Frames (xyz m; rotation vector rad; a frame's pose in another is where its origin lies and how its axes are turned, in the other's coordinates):
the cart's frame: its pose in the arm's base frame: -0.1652 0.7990 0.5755 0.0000 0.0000 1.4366
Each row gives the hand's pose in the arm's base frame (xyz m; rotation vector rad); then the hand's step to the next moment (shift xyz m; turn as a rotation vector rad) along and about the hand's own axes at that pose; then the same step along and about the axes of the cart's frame.
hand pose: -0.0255 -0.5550 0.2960 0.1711 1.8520 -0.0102
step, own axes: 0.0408 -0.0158 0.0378 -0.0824 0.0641 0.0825
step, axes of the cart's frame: -0.0114 -0.0247 -0.0510 0.0605 -0.1020 0.0604
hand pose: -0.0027 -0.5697 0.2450 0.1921 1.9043 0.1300
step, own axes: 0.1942 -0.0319 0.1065 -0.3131 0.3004 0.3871
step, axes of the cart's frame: 0.0111 -0.0334 -0.2210 0.2945 -0.4528 0.2153
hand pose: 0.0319 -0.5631 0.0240 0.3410 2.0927 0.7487
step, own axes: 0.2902 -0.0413 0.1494 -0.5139 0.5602 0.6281
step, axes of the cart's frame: 0.1592 0.0713 -0.2790 0.5317 -0.7287 0.3984
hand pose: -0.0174 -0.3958 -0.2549 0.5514 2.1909 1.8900
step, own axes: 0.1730 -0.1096 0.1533 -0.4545 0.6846 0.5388
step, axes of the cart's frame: 0.1788 0.1407 -0.1169 0.4797 -0.6656 0.5408
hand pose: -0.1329 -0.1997 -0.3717 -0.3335 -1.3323 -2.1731
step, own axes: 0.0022 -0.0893 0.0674 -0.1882 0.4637 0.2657
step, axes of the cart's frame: 0.0807 0.0703 -0.0327 0.1873 -0.3793 0.3769
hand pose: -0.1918 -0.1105 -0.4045 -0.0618 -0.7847 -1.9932
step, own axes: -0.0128 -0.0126 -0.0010 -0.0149 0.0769 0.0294
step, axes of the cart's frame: 0.0130 0.0047 -0.0116 0.0100 -0.0608 0.0566
